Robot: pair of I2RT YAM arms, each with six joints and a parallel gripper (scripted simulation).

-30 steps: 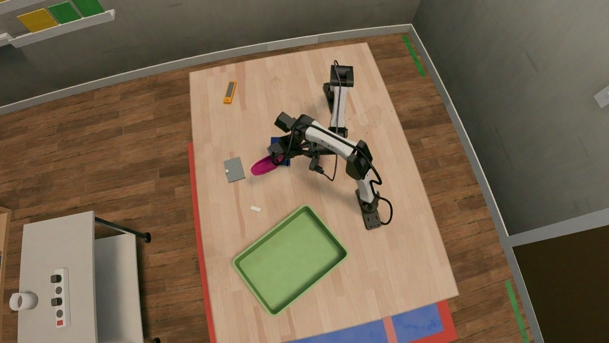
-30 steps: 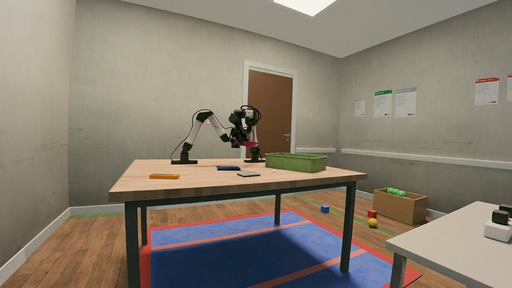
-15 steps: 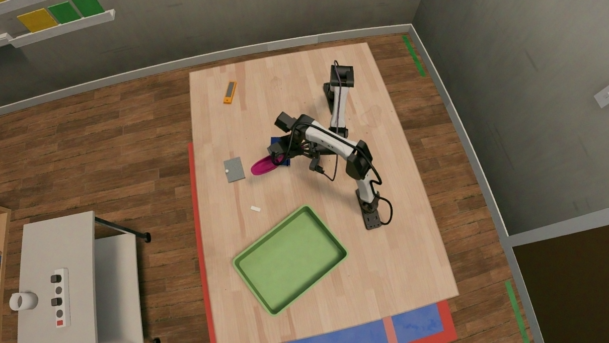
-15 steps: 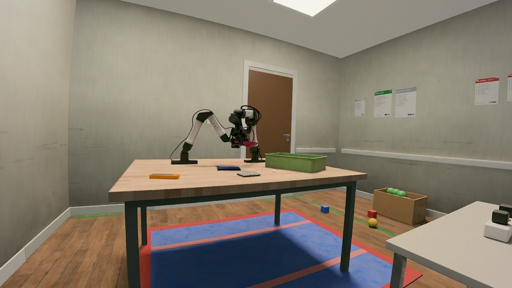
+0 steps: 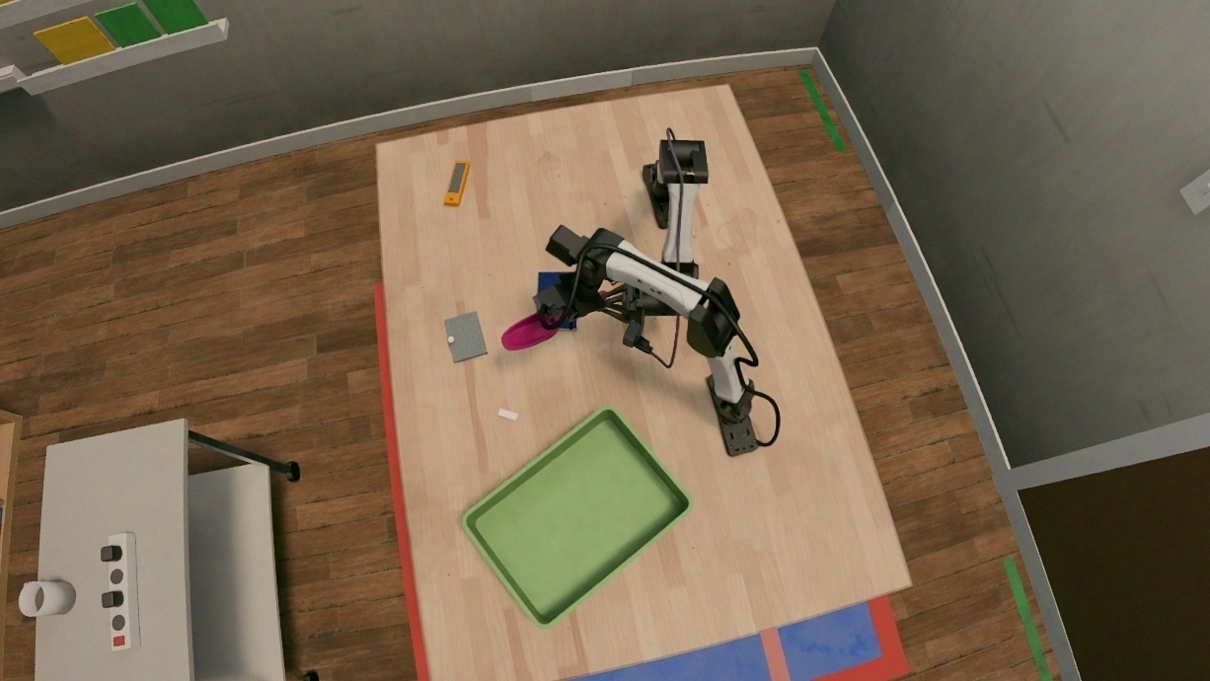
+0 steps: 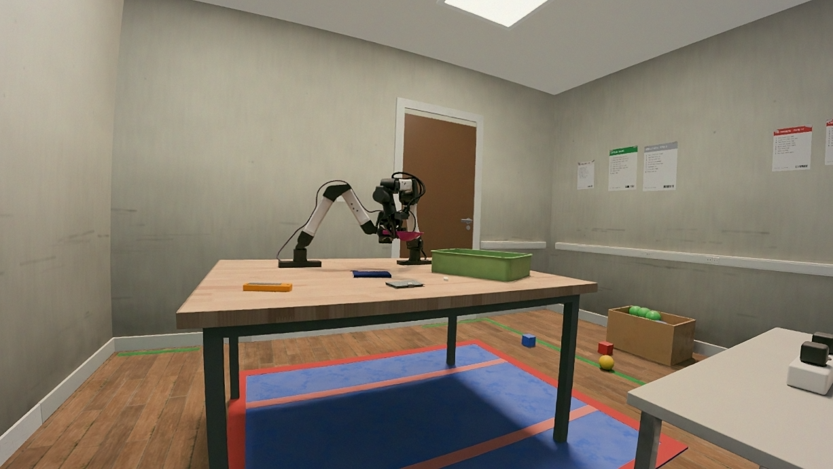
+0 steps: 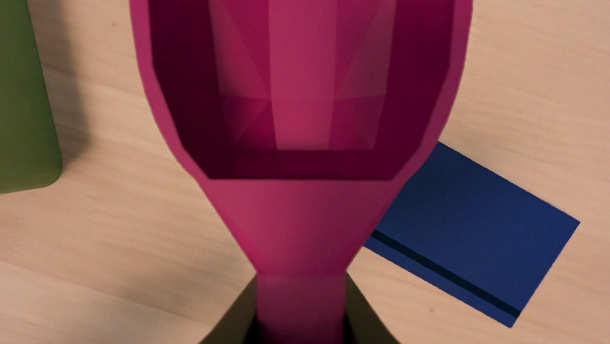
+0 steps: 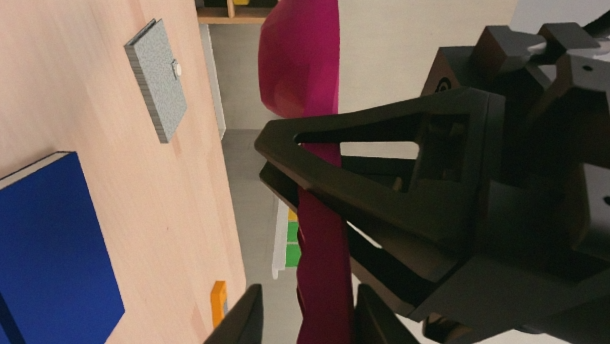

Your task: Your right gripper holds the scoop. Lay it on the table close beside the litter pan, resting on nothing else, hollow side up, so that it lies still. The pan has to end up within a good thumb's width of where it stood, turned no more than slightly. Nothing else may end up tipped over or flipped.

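Observation:
Right now my left hand is 30 mm short of the magenta scoop, 10 mm to the right of it and 10 mm below it. Also, from my left hand: orange device (230 mm ahead, 510 mm to the right, 150 mm below); black piece (130 mm behind, 150 mm to the right, 170 mm below); green litter pan (80 mm ahead, 410 mm to the left, 120 mm below).

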